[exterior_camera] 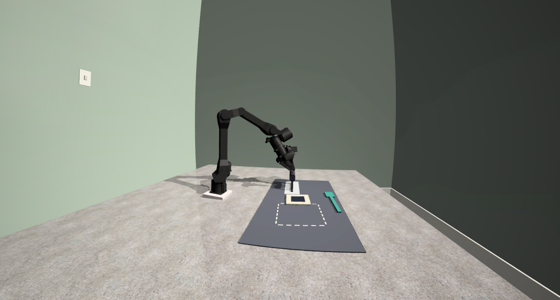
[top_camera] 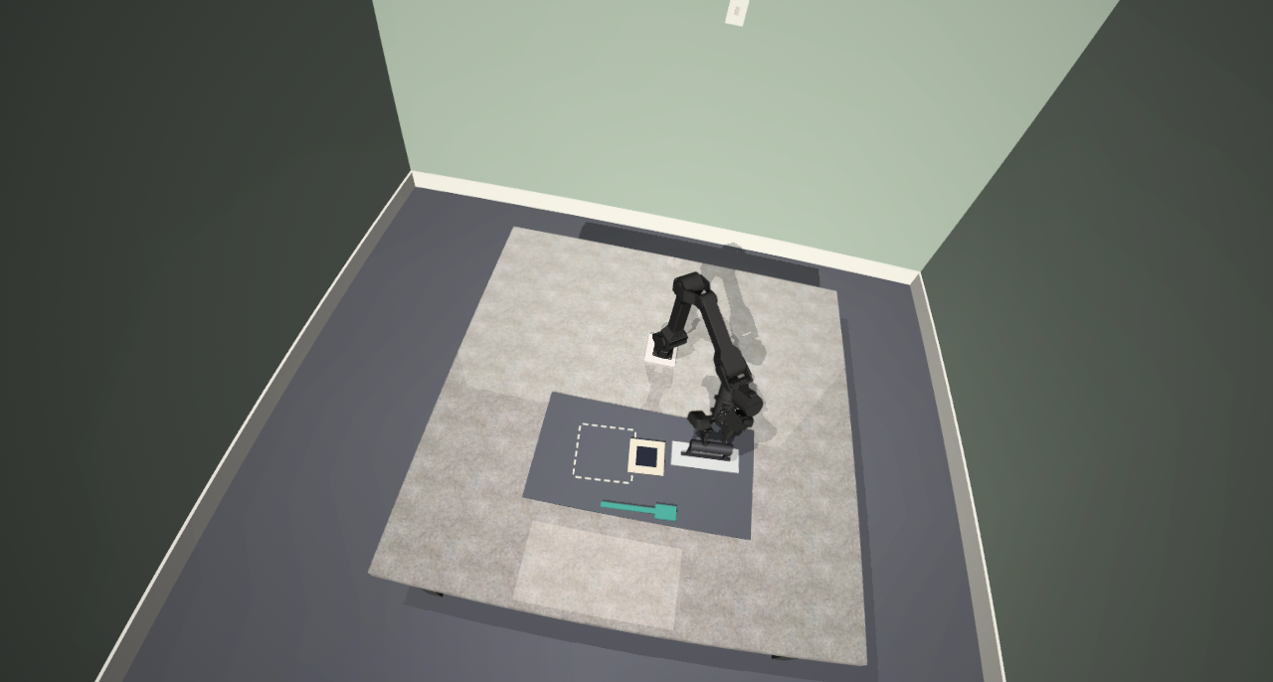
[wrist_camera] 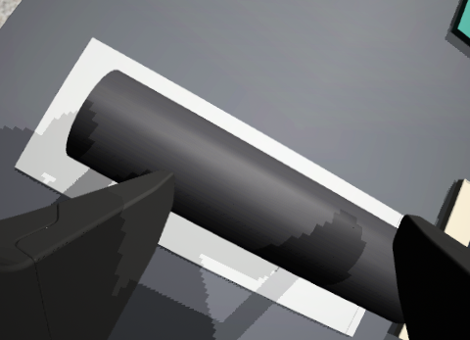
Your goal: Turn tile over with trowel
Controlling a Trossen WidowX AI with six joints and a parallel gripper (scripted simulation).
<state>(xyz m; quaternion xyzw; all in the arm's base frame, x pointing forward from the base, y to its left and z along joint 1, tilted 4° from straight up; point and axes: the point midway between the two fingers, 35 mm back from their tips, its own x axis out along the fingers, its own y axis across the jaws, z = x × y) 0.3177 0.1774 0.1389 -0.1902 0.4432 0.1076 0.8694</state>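
The white trowel is 6 cm below my gripper tip and 2 cm to the right of it. Also, from my gripper tip: dark mat 17 cm to the right, 11 cm below, 6 cm ahead; teal trowel 19 cm ahead, 15 cm to the right, 9 cm below; beige tile 17 cm to the right, 9 cm below, 4 cm ahead.
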